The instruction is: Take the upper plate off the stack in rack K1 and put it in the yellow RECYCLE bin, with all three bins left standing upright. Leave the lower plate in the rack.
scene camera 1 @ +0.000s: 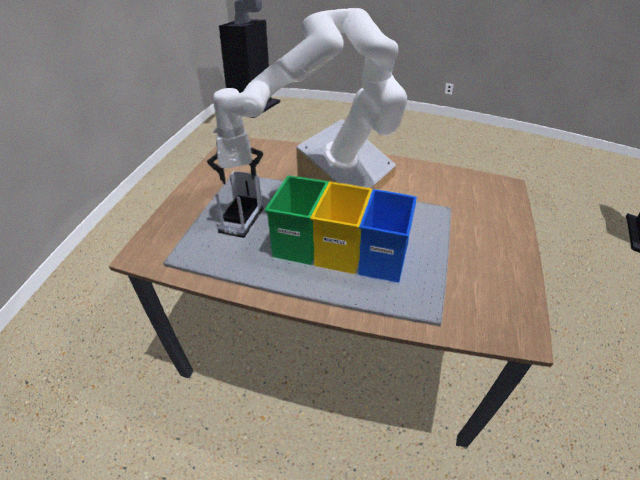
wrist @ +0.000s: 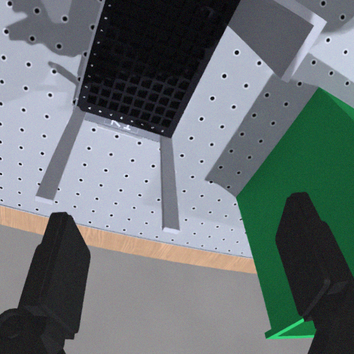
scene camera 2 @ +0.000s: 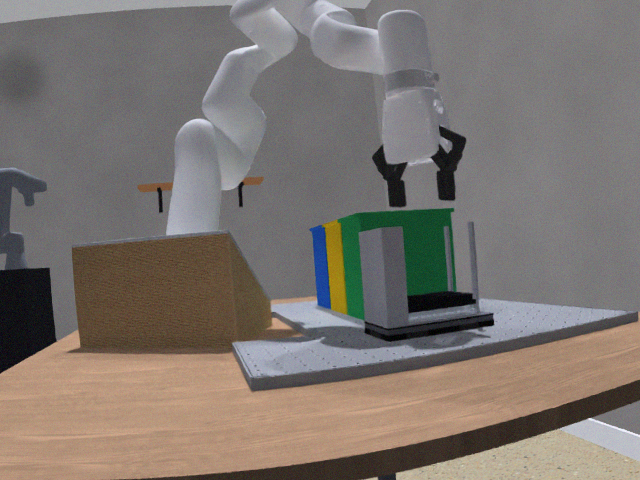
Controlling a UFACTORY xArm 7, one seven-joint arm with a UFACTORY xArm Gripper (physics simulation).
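Frame: origin at the arm's base, x right, y ahead, z up, level; centimetres.
Where they show: gripper, fingertip midpoint: (scene camera 1: pixel 238 179) (scene camera 2: pixel 421 203); arm's base, origin of the base link: (scene camera 1: pixel 340 155) (scene camera 2: pixel 188 269).
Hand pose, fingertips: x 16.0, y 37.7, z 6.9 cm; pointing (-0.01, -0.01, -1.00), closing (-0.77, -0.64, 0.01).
Note:
Each offset is from my fingertips to the centre of the thing. Level surfaces: height alone.
Rack K1 @[dx +2.5, dy -0.7, dz -10.5 cm] (scene camera 1: pixel 231 229) (scene camera 2: pixel 385 273) (wrist: pixel 170 185) stands upright left of the bins, with thin posts at one end and a broad panel at the other. A black stack of plates (scene camera 1: pixel 240 209) (scene camera 2: pixel 439 300) (wrist: pixel 150 75) lies low inside it; the seam between upper and lower plate cannot be made out. My gripper (scene camera 1: pixel 238 179) (scene camera 2: pixel 421 202) (wrist: pixel 180 225) is open and empty, its fingertips above the rack's tops. In the wrist view the stack lies beyond the fingertips, toward the top edge. The yellow RECYCLE bin @[dx -33.9, dy -3.4, dz -8.7 cm] (scene camera 1: pixel 336 259) (scene camera 2: pixel 336 268) stands upright between the other two bins.
The green bin @[dx -21.1, dy -0.7, dz -8.7 cm] (scene camera 1: pixel 289 246) (scene camera 2: pixel 426 258) (wrist: pixel 300 165) stands upright between rack and yellow bin; in the wrist view one finger overlaps it. The blue bin @[dx -46.7, dy -6.1, dz -8.7 cm] (scene camera 1: pixel 382 266) (scene camera 2: pixel 319 268) is upright at the far side. All stand on a grey perforated board @[dz -17.7 cm] (scene camera 1: pixel 217 266) (scene camera 2: pixel 310 364) (wrist: pixel 115 185).

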